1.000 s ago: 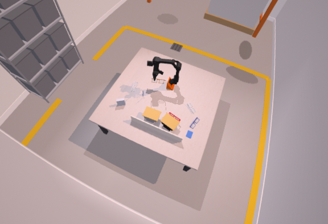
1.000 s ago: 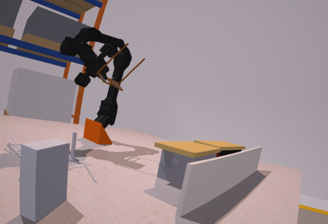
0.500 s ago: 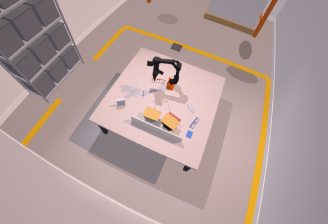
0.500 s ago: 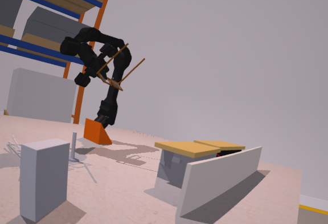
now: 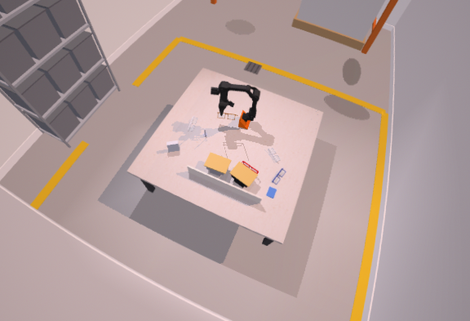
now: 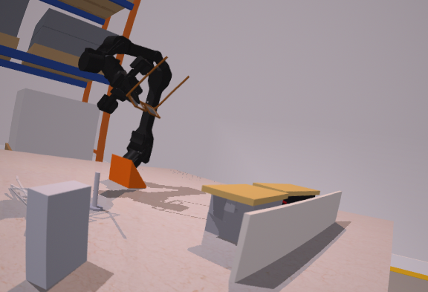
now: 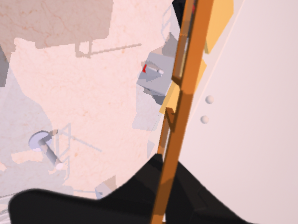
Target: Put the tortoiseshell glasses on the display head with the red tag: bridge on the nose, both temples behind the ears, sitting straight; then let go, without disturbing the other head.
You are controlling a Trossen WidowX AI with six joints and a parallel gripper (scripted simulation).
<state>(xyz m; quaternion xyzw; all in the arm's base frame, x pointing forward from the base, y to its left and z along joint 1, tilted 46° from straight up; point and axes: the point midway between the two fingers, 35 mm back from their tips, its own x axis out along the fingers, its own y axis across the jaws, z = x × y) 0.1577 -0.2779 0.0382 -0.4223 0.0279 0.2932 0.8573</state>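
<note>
Now: the display head 29 cm ahead of my gripper tip, 7 cm to the left of it and 20 cm below it. The rest, counted from my gripper tip: white panel (45 cm ahead, 15 cm to the left, 21 cm below); grey block (25 cm ahead, 32 cm to the right, 20 cm below); grey stand (4 cm ahead, 13 cm to the right, 24 cm below).
</note>
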